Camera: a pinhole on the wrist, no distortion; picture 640 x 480 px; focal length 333.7 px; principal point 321.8 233.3 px. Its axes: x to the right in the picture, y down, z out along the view. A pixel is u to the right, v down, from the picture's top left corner.
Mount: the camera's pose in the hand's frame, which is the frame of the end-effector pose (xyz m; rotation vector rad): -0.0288 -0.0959 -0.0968 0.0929 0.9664 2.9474
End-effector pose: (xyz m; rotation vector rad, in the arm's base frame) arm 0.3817 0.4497 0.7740 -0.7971 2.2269 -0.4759
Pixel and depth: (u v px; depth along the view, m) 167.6 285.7 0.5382
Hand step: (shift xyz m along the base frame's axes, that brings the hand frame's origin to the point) 0.0756 -0.1020 -0.4572
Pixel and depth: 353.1 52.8 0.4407
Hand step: -0.0379 0.2778 -0.2552
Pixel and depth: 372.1 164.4 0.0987
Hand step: 0.0074 0.0119 0.0488
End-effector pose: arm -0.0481 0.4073 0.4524 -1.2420 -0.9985 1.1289
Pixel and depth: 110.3 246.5 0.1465
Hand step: -0.0047 0.0765 0.0186
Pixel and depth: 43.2 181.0 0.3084
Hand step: -0.0731 0.2647 -0.1084
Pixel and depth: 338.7 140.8 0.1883
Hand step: -0.0333 -0.0204 -0.0547
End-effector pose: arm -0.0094 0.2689 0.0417 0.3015 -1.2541 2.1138
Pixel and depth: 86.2 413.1 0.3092
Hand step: -0.1501 -0.0981 0.2689
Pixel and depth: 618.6 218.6 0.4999
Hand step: 0.1392 -0.5262 -0.2255
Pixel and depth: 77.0 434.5 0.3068
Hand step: -0.1454 -0.0974 0.2881
